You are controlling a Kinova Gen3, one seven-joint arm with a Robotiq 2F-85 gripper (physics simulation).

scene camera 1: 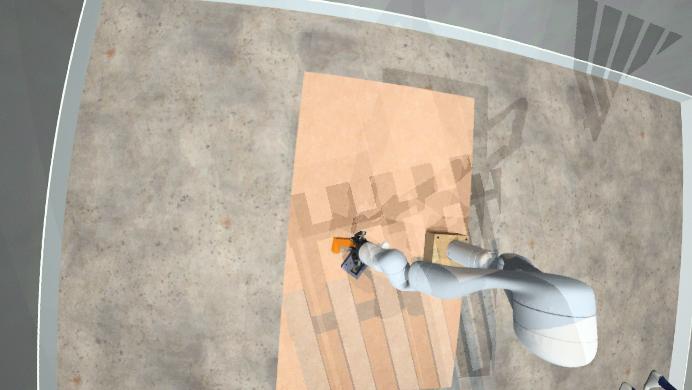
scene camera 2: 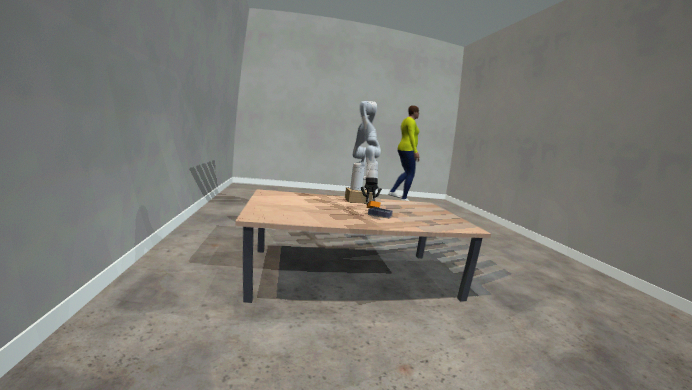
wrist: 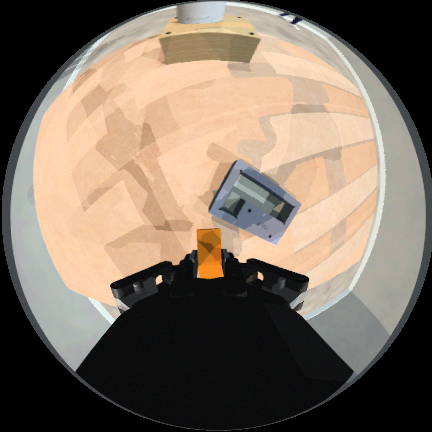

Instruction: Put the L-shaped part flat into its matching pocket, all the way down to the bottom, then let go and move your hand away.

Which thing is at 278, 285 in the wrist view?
The gripper.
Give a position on an orange L-shaped part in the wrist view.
208, 240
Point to a grey-blue pocket block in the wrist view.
245, 198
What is the gripper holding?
An orange L-shaped part.
